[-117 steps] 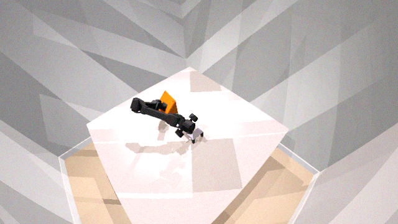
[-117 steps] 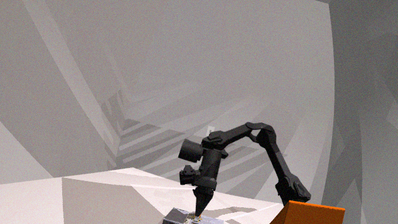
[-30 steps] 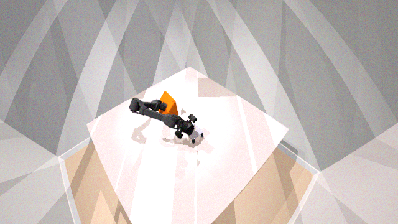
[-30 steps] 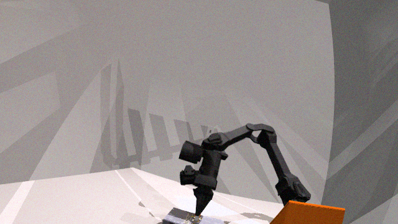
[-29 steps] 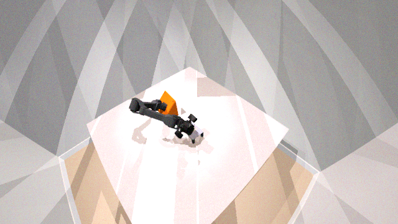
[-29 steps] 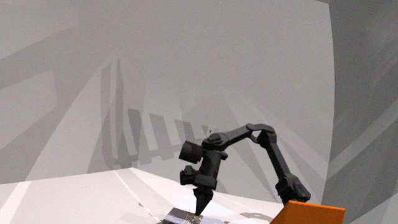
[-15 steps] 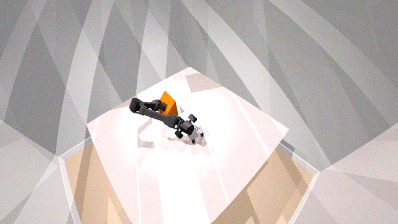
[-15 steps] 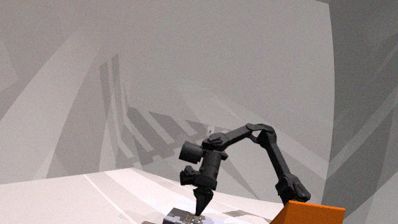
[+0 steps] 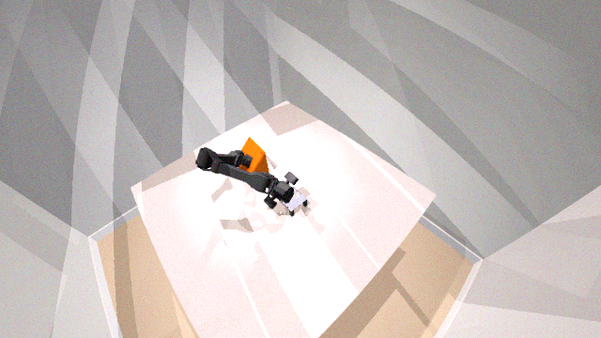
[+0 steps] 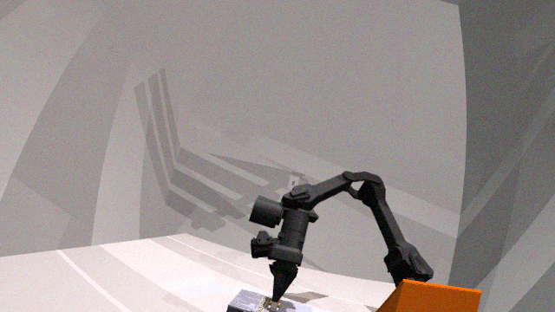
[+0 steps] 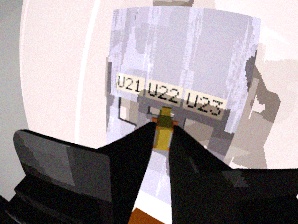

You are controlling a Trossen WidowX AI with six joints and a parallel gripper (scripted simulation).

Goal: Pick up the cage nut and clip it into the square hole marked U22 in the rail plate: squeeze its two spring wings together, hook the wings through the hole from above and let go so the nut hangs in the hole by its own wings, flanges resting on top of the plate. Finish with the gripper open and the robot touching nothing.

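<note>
My gripper tip is now 10 mm above the brass cage nut.
</note>
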